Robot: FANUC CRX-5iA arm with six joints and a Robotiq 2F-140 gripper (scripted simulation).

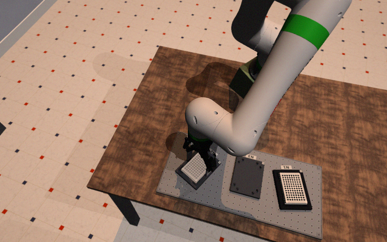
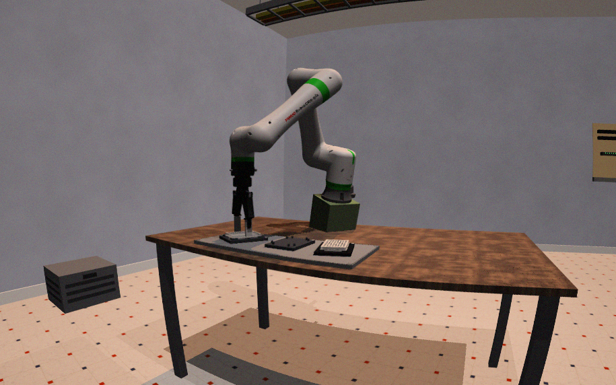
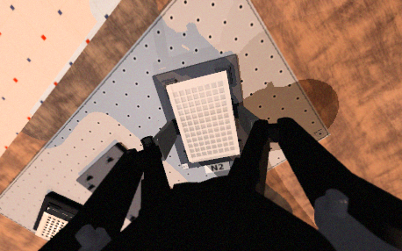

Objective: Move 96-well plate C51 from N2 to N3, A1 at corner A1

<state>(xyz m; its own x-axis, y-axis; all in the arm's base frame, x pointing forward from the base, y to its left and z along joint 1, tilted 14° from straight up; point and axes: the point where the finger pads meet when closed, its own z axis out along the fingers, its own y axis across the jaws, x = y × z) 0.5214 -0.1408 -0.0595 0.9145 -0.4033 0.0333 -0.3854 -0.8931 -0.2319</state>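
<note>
The white 96-well plate C51 is 3 cm below my hand. From my hand the other things lie so: dark plate nest N2: 4 cm below; N2 label: 9 cm behind, 4 cm to the left, 4 cm below; landing nest N3: 21 cm to the left, 4 cm below, 3 cm behind.
</note>
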